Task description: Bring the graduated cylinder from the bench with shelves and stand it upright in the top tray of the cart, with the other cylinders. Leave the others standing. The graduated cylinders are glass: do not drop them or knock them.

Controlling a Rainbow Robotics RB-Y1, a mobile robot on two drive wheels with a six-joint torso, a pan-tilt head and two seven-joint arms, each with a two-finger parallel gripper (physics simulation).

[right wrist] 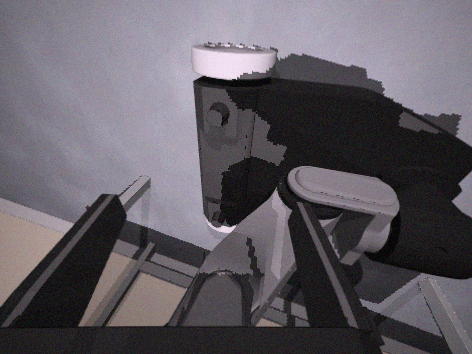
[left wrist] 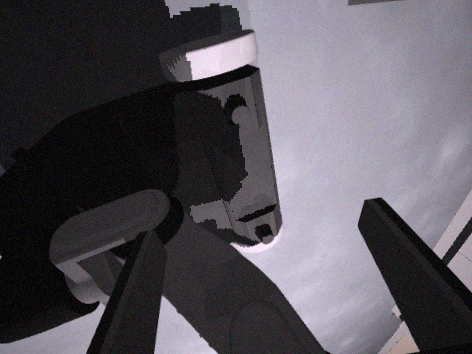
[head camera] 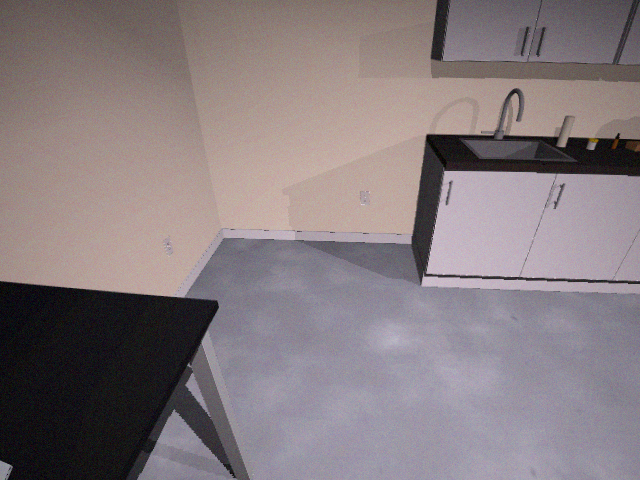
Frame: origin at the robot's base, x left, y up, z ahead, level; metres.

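Seen in the pictures: left gripper, fingertip midpoint: (left wrist: 259,228); right gripper, fingertip midpoint: (right wrist: 209,208).
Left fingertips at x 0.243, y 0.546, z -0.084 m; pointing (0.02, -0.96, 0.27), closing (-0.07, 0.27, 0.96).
Note:
A point is followed by its place in that frame.
The graduated cylinders and the cart do not show in the head view. A black bench top (head camera: 93,372) @(z 0.283, x 0.445, y 0.914 m) on pale legs fills the lower left of that view; no shelves show on this part. A small white piece (head camera: 4,471) @(z 0.095, x 0.494, y 0.920 m) shows at its lower left edge, too cut off to identify. My left gripper (left wrist: 259,228) @(z -0.084, x 0.243, y 0.546 m) is open, its two dark fingers wide apart with no object between them. My right gripper (right wrist: 209,208) @(z -0.099, x -0.245, y 0.545 m) is also open and empty. Neither gripper shows in the head view.
A sink counter (head camera: 480,222) @(z 1.447, x -1.017, y 0.543 m) with white doors stands at the back right, with a faucet (head camera: 521,105) @(z 1.685, x -1.243, y 1.153 m), a pale cylindrical thing (head camera: 565,131) @(z 1.678, x -1.566, y 1.005 m) and small bottles on top. Wall cabinets (head camera: 485,31) @(z 1.750, x -0.983, y 1.516 m) hang above. Grey floor (head camera: 392,382) @(z 0.828, x -0.389, y 0.000 m) lies between bench and counter. My base (left wrist: 225,57) @(z 0.007, x 0.266, y 0.199 m) (right wrist: 232,61) @(z -0.022, x -0.275, y 0.197 m) shows in both wrist views.

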